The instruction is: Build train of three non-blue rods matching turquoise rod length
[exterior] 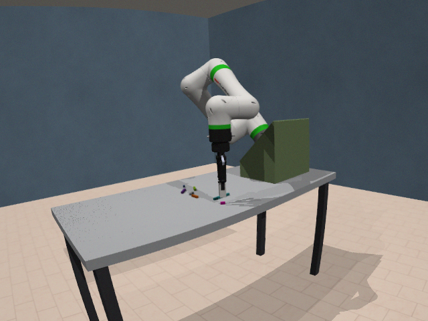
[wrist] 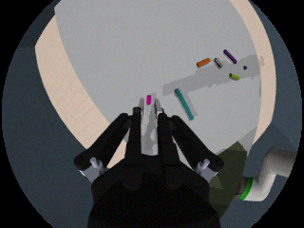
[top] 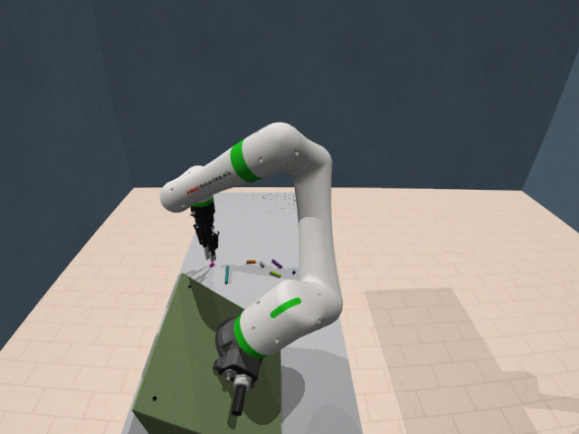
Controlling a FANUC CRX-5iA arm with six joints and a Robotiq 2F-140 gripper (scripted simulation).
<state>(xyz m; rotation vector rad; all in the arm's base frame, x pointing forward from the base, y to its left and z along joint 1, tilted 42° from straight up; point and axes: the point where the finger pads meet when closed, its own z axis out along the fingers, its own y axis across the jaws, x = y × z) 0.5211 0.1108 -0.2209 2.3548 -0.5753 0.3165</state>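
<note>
Now: hand 60 mm above the magenta rod. The rest, counted from my hand: orange rod: 170 mm to the right, 60 mm below, 40 mm ahead; then grey rod: 220 mm to the right, 60 mm below, 20 mm ahead; then turquoise rod: 80 mm to the right, 60 mm below, 50 mm behind.
</note>
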